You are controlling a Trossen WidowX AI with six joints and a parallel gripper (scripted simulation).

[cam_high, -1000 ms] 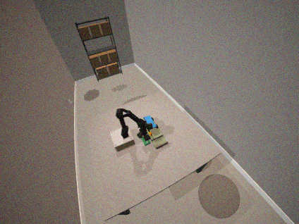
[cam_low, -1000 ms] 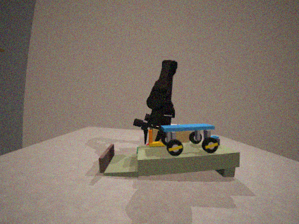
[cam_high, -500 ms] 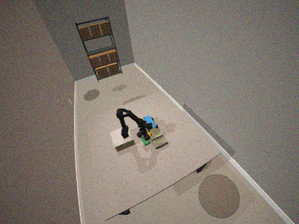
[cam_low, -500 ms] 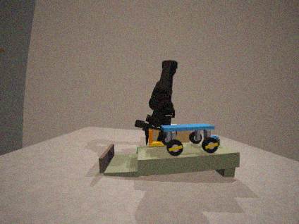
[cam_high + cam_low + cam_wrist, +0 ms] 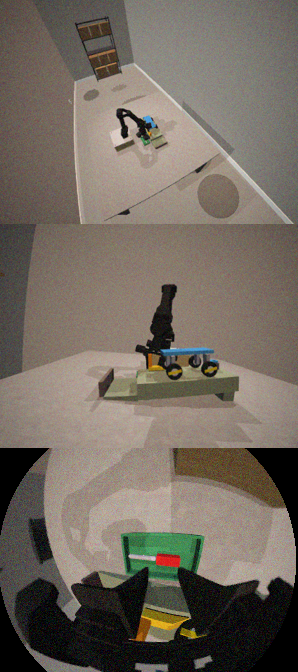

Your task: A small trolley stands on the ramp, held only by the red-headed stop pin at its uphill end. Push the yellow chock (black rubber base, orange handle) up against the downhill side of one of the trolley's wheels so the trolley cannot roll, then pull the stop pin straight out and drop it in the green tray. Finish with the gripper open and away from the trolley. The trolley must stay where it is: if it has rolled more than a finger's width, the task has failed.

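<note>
The red-headed stop pin lies 30 mm below my gripper tip, 10 mm to the right of it and 10 mm behind it. Round my gripper tip: trolley 130 mm ahead, 100 mm to the left, 70 mm above; then yellow chock 70 mm ahead, 50 mm above; then green tray 40 mm below, 10 mm to the right, 10 mm behind.
</note>
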